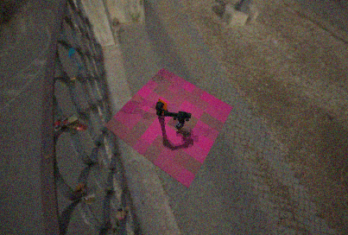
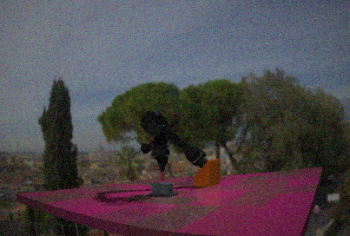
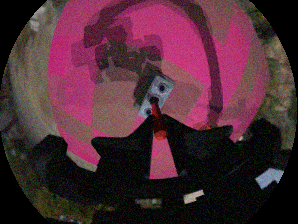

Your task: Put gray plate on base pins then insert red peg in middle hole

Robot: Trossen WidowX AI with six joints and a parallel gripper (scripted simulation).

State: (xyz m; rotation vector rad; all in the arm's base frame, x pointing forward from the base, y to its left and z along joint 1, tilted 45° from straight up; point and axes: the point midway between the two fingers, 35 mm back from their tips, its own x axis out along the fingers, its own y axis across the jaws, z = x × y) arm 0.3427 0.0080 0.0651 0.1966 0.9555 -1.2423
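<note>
Now: the red peg right at my gripper tip. The rest, counted from my gripper tip: gray plate 10 mm to the right, 70 mm below.
</note>
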